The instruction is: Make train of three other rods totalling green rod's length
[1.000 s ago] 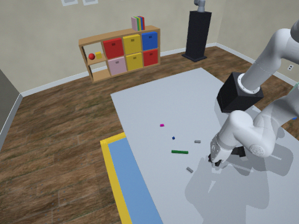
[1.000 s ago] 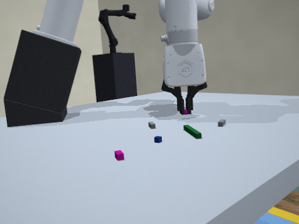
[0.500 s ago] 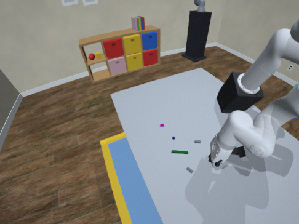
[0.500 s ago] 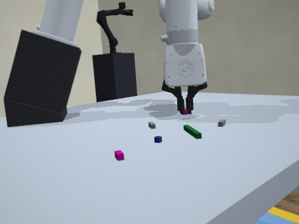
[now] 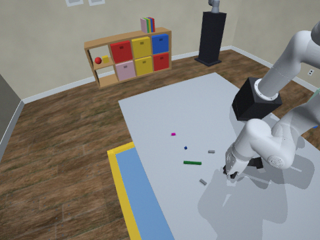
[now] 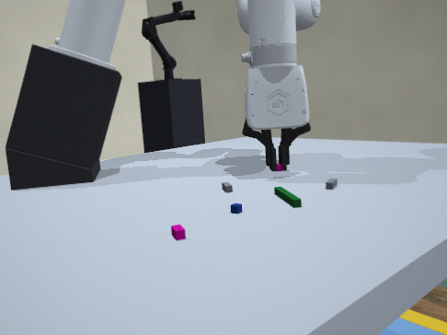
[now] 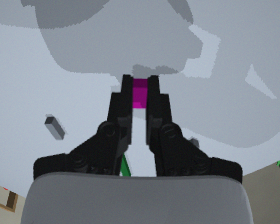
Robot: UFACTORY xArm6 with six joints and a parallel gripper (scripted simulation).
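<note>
The green rod is 90 mm ahead of my hand, 120 mm to the right of it and 30 mm below it. The rest, counted from my hand: blue rod: 70 mm ahead, 200 mm to the right, 30 mm below.
</note>
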